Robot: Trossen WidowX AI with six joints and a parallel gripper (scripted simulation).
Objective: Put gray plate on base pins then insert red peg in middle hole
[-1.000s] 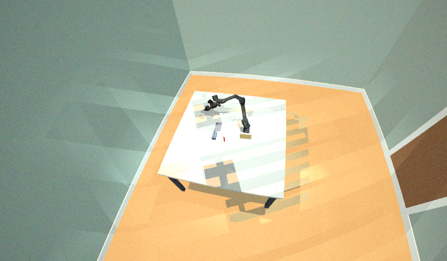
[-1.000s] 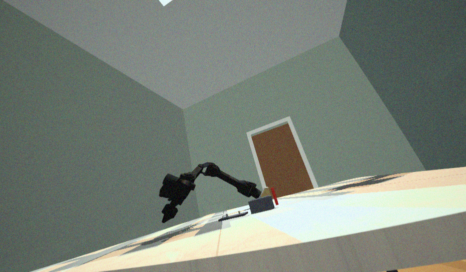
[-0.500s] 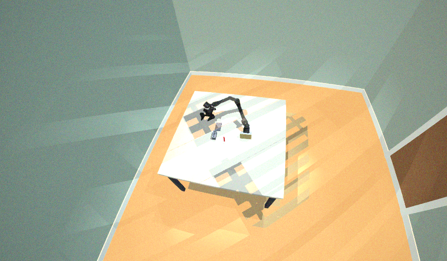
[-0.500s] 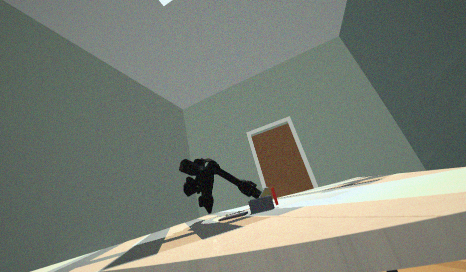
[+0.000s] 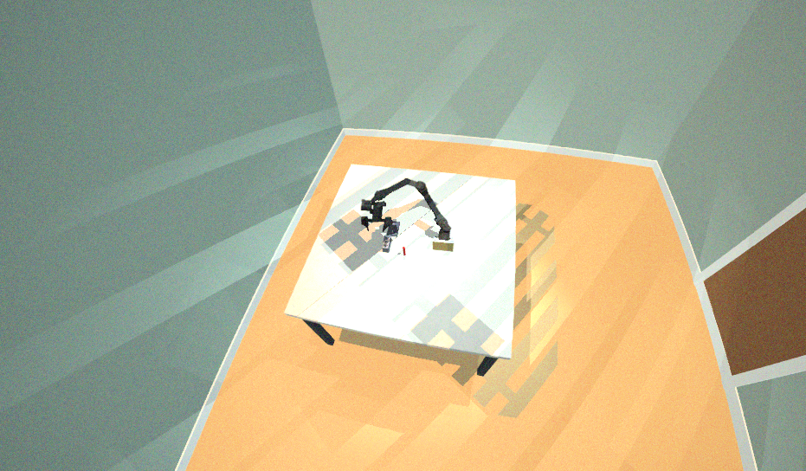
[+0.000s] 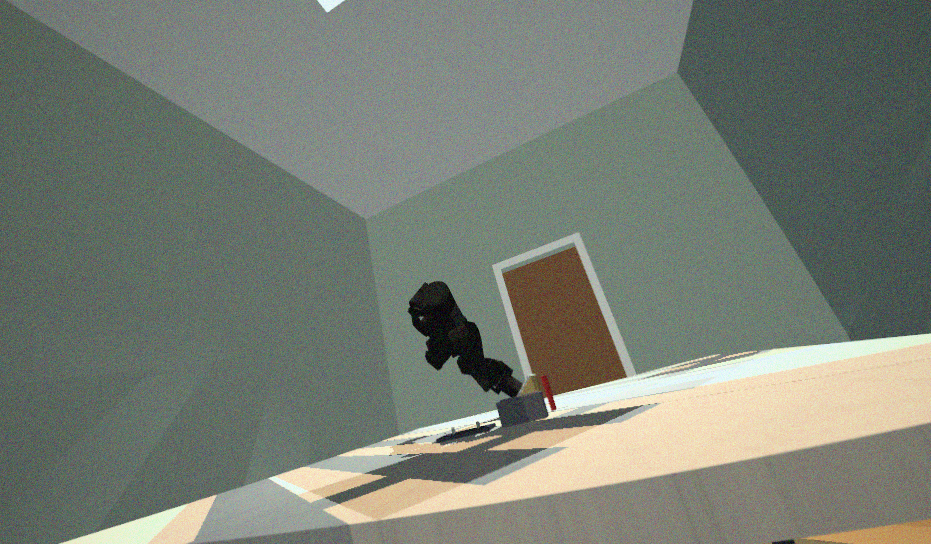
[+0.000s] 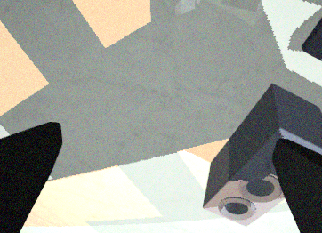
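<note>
The gray plate lies 80 mm behind my gripper tip, 30 mm to the left of it and 50 mm below it. Also, from my gripper tip: red peg 210 mm behind, 60 mm to the left, 50 mm below; then dark flat base 70 mm behind, 110 mm to the right, 80 mm below.
</note>
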